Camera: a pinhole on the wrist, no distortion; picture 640 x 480 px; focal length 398.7 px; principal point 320.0 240.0 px. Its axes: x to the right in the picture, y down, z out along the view. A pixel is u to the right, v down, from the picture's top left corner.
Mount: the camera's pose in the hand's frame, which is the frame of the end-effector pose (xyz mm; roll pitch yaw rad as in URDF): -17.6 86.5 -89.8 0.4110 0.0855 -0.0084
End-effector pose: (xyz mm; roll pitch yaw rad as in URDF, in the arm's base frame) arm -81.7 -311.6 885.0 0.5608 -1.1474 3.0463
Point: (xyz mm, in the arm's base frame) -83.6 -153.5 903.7
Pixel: 367 17
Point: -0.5 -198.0 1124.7
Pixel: 545 278
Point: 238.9 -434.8 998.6
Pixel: outside the picture
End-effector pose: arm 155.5 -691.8 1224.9 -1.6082 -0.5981 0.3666
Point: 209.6 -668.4 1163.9
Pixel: 424 400
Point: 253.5 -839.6 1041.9
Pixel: behind the camera
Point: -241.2 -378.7 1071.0
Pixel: 64 308
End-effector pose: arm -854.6 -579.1 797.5 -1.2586 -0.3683 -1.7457
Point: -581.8 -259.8 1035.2
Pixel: 105 97
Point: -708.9 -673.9 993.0
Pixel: 465 183
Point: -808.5 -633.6 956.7
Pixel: 482 81
